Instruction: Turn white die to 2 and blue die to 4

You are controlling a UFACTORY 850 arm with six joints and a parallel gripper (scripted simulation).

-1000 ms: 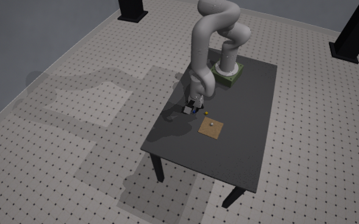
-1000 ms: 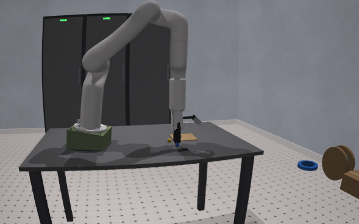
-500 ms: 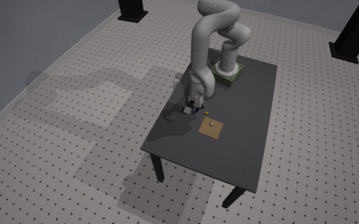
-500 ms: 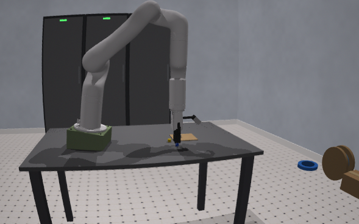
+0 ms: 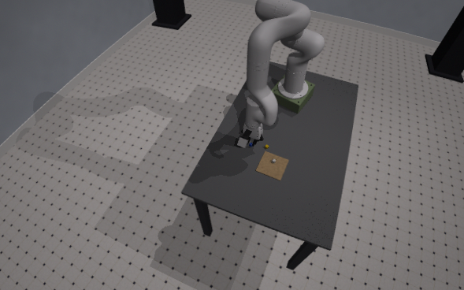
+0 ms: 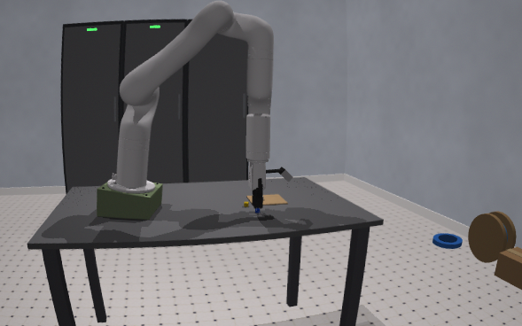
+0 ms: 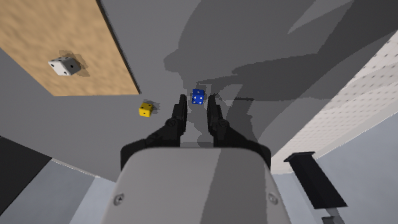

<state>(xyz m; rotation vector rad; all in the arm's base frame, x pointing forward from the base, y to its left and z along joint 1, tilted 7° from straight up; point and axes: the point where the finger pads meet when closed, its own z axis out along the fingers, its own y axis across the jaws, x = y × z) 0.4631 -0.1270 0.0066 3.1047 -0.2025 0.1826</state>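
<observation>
The blue die is 30 mm below my hand. From my hand the other things lie so: yellow die 90 mm to the left, 30 mm below, 20 mm behind; then white die 150 mm to the left, 60 mm ahead, 30 mm below; then tan mat 150 mm to the left, 90 mm ahead, 40 mm below.
</observation>
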